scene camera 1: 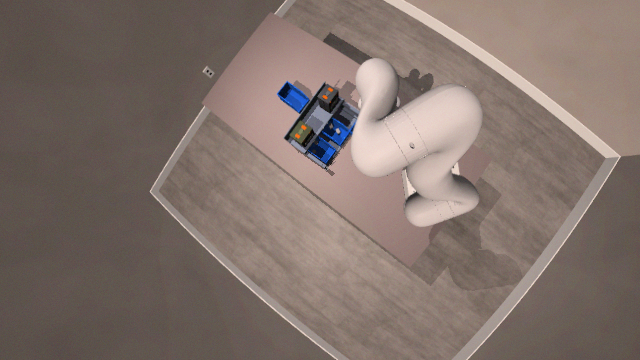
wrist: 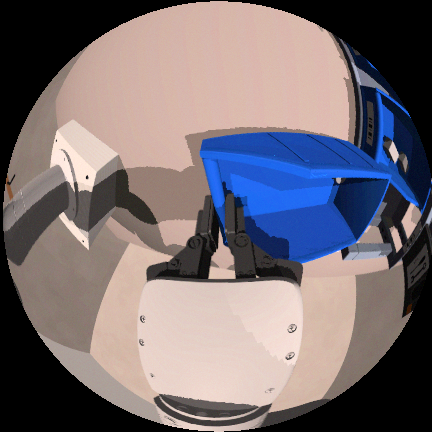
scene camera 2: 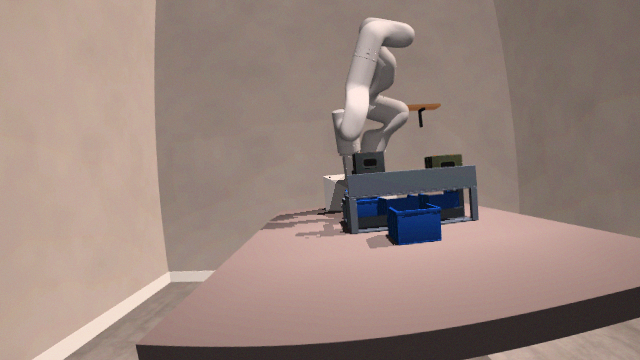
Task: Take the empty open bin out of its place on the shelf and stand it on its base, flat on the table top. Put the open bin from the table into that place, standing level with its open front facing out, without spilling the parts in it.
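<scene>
My gripper is shut on the wall of a blue open bin at its near-left end in the wrist view. The bin's visible inside looks bare; a small light spot near its far rim is too small to identify. I cannot tell whether it touches the table or shelf. The arm hides the gripper in scene camera 1. The grey shelf has an open-looking place beside a blue bin with light parts. Another blue bin stands upright on the table behind the shelf, with no parts visible inside.
A dark box and an olive box stand on the shelf top. Another blue bin sits in the shelf's far end. The white robot base stands left in the wrist view.
</scene>
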